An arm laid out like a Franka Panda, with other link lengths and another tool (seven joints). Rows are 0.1 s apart.
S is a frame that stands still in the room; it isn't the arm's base.
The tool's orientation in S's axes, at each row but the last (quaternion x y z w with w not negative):
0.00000, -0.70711, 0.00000, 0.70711
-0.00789, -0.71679, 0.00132, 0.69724
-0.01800, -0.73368, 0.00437, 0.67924
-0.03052, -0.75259, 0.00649, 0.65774
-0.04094, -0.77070, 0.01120, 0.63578
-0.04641, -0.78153, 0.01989, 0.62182
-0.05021, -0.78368, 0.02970, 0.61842
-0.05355, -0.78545, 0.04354, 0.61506
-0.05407, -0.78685, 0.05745, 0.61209
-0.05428, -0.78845, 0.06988, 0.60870
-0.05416, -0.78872, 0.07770, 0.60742
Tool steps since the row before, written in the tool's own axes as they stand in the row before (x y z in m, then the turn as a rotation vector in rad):
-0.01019, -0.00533, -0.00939, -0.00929, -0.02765, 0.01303
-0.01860, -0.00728, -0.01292, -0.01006, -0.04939, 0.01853
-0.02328, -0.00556, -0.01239, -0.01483, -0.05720, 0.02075
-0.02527, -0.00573, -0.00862, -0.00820, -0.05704, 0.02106
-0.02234, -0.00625, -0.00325, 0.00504, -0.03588, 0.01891
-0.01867, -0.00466, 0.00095, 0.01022, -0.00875, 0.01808
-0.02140, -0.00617, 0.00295, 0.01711, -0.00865, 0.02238
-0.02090, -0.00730, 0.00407, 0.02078, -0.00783, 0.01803
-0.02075, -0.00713, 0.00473, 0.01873, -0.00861, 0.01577
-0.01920, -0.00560, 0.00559, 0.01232, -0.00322, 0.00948
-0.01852, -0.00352, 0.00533, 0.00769, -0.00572, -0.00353
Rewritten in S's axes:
0.00939, -0.00533, -0.01019, -0.01303, -0.02765, -0.00929
0.01336, -0.00764, -0.01814, -0.01871, -0.04935, -0.00993
0.01402, -0.00653, -0.02207, -0.02072, -0.05727, -0.01462
0.01168, -0.00736, -0.02356, -0.02190, -0.05674, -0.00810
0.00709, -0.00807, -0.02082, -0.02125, -0.03470, 0.00380
0.00300, -0.00643, -0.01791, -0.02030, -0.00723, 0.00661
0.00180, -0.00855, -0.02070, -0.02606, -0.00627, 0.01225
0.00079, -0.01012, -0.02009, -0.02268, -0.00494, 0.01671
0.00039, -0.01038, -0.01990, -0.02000, -0.00597, 0.01542
-0.00055, -0.00904, -0.01869, -0.01229, -0.00149, 0.00994
-0.00038, -0.00709, -0.01826, 0.00149, -0.00403, 0.00926

